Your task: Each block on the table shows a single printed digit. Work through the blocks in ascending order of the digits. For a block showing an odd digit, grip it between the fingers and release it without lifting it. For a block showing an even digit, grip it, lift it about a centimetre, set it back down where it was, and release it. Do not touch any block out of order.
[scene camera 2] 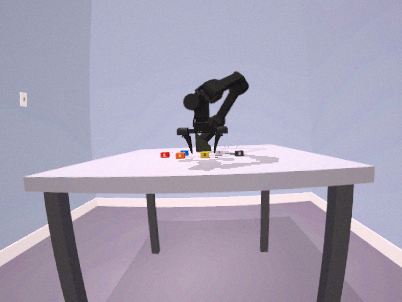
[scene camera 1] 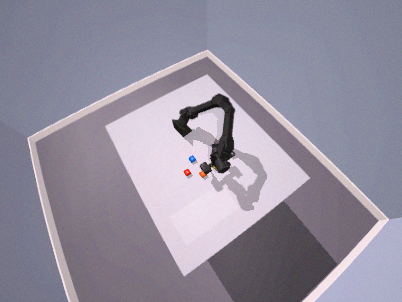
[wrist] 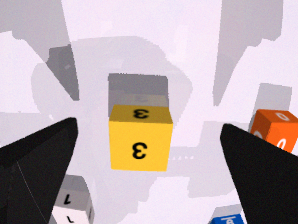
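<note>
The wrist view has my gripper in it too, and the gripper is open and holds nothing. There is also a yellow block that I can see.
</note>
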